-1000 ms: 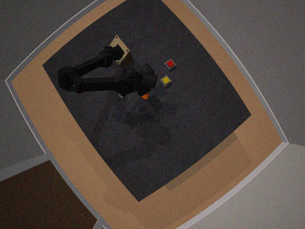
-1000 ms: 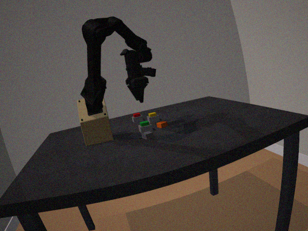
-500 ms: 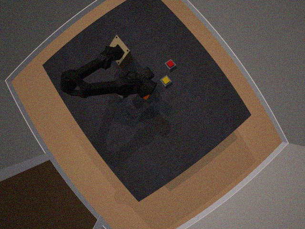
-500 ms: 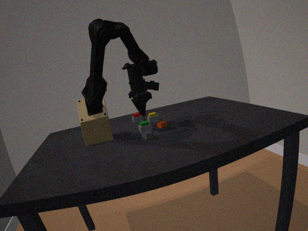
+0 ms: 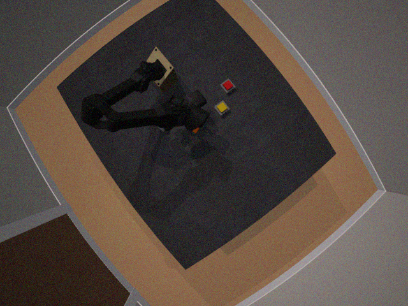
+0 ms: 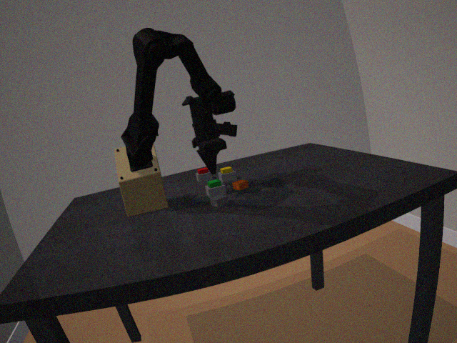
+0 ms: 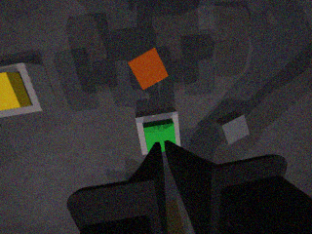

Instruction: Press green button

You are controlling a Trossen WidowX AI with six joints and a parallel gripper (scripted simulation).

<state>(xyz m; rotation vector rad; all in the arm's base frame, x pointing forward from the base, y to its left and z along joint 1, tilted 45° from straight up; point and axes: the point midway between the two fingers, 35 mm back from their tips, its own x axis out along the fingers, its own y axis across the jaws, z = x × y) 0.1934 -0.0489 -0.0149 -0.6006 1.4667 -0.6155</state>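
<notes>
Now: gripper tip 3 cm above the green button. Also, from my gripper tip: orange block (7 cm ahead, 5 cm below); then small grey piece (2 cm behind, 10 cm to the right, 5 cm below); then yellow button (7 cm ahead, 14 cm to the left, 3 cm below).
</notes>
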